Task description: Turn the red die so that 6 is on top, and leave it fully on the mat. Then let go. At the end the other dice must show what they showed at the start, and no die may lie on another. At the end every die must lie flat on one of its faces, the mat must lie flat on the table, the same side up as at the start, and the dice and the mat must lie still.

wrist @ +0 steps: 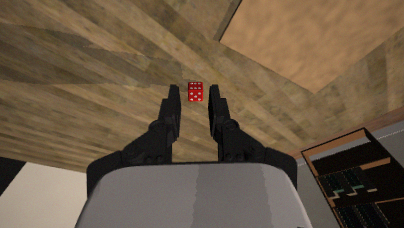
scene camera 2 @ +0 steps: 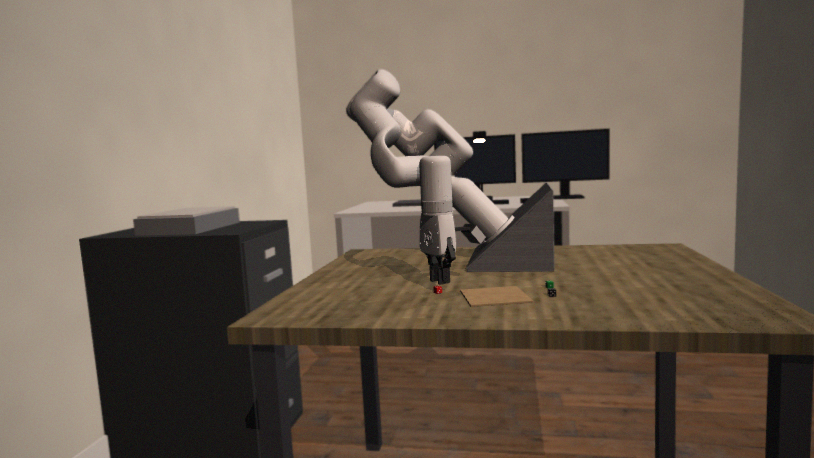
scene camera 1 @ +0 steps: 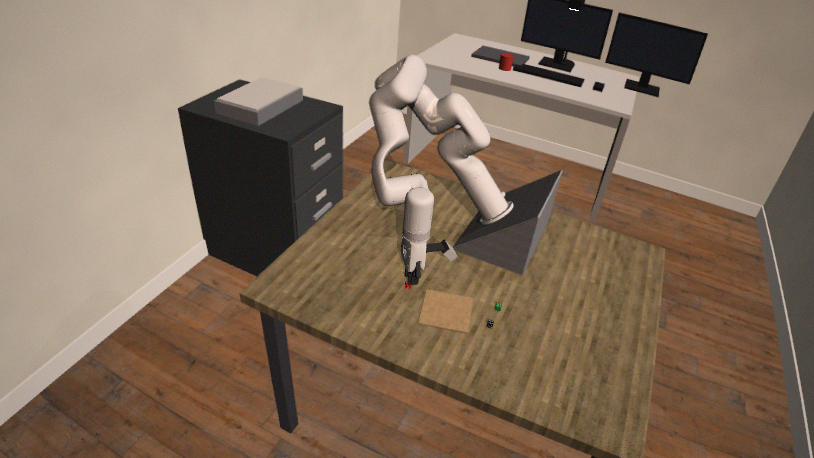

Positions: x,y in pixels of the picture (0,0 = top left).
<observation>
My gripper shows in the wrist view, in scene camera 2 and in scene camera 1 (pixel 411 280). A tan mat shows in the wrist view, in scene camera 2 and in scene camera 1 (pixel 443 310). The same spot on my gripper: (wrist: pixel 154 146) is (scene camera 2: pixel 436 256). The same spot on the tan mat: (wrist: pixel 310 50) is (scene camera 2: pixel 479 297).
</observation>
